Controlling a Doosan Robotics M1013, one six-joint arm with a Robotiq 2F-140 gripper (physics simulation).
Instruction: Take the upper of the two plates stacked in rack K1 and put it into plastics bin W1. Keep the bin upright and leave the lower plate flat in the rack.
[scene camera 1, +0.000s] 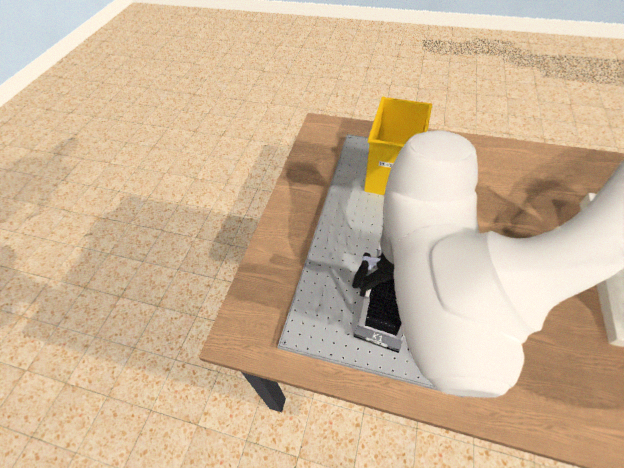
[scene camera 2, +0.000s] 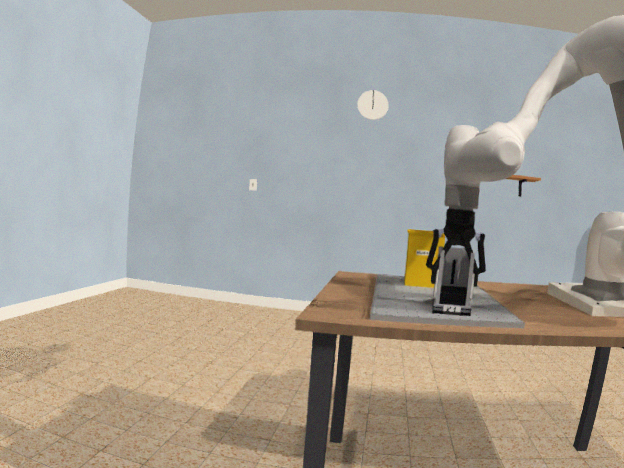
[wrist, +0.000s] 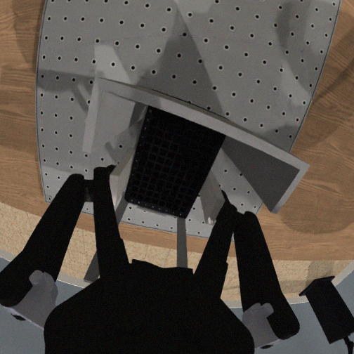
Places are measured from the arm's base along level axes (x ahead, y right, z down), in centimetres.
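Where they show: gripper, fingertip midpoint: (scene camera 1: 387, 307) (scene camera 2: 452, 298); arm's base, link origin: (scene camera 2: 604, 295).
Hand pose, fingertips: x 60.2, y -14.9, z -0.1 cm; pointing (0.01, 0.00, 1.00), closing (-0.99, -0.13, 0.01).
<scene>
Each offset is from my fingertips to the top centre of the thing. Level surfaces: height alone.
Rack K1 @(dx +0.1, dy +0.2, dz -12.6 cm) (scene camera 1: 378, 339) (scene camera 2: 438, 297) (wrist: 185, 107) is grey and stands upright on the perforated board. A black gridded plate @(dx -0.3, dy +1.2, dz -2.1 cm) (scene camera 1: 383, 308) (scene camera 2: 453, 296) (wrist: 175, 160) lies inside it and looks flat. My gripper (scene camera 2: 455, 279) (wrist: 168, 168) points down at the rack, with its fingers at the plate's two long sides, and is shut on this upper plate. The lower plate is hidden, and I cannot tell whether the held plate is raised off it. Plastics bin W1 @(dx -0.4, dy +42.5, dz -15.4 cm) (scene camera 1: 376, 173) (scene camera 2: 417, 272) is yellow, open at the top and upright, behind the rack.
The grey board @(dz +2.6 cm) (scene camera 1: 322, 261) (scene camera 2: 398, 314) (wrist: 75, 30) lies on the wooden table @(dz +3.9 cm) (scene camera 1: 241, 302) (scene camera 2: 342, 302) (wrist: 15, 115). The white arm (scene camera 1: 433, 226) (scene camera 2: 483, 151) covers part of the bin and rack in scene camera 1. The arm's pale base slab (scene camera 1: 612, 312) (scene camera 2: 564, 292) is to the right.
</scene>
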